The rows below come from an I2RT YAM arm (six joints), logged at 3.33 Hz.
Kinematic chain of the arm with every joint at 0, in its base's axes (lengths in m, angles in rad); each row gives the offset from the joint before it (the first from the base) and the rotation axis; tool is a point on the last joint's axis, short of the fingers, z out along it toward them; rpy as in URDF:
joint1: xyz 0 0 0.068 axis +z
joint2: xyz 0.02 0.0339 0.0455 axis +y
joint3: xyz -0.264 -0.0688 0 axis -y
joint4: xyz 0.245 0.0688 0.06 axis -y
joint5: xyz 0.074 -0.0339 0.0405 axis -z
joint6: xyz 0.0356 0 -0.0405 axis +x
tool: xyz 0 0 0 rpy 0 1.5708 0
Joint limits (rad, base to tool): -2.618..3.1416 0..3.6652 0..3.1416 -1.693..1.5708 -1.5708..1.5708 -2.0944..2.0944
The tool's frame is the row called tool.
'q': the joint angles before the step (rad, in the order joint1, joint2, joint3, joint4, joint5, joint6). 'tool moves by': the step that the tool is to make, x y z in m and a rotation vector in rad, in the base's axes. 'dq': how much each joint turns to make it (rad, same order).
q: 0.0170, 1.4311, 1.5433, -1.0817, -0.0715, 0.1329
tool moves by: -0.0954, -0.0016, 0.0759, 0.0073, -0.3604, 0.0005
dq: -0.0001, -0.3232, 0.0142, 0.0232, -0.0013, 0.0004
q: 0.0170, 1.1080, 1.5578, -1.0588, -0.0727, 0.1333
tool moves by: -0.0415, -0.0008, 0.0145, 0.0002, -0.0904, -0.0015
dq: -0.0002, -0.1172, -0.0006, -0.0262, 0.0018, -0.0004
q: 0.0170, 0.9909, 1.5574, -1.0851, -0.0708, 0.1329
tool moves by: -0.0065, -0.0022, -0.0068, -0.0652, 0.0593, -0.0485
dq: 0.0053, -0.0112, -0.0076, -0.0650, 0.0793, -0.0265
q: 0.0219, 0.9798, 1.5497, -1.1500, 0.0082, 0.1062
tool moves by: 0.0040, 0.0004, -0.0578, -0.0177, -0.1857, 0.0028
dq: 0.0054, -0.2013, -0.4191, 0.4033, 0.0126, -0.0185
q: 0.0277, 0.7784, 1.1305, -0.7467, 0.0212, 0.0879
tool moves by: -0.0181, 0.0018, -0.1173, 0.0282, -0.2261, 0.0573
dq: 0.0014, -0.3726, -0.6387, 0.4931, -0.0596, 0.0054
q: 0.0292, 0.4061, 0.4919, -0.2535, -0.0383, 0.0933
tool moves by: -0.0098, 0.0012, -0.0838, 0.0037, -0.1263, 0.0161
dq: 0.0116, -0.2708, -0.3895, 0.2450, -0.0044, -0.0012
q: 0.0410, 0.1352, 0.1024, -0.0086, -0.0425, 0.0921
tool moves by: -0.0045, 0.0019, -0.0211, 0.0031, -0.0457, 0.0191
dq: 0.0188, -0.1333, -0.0968, 0.0094, -0.0004, 0.0008
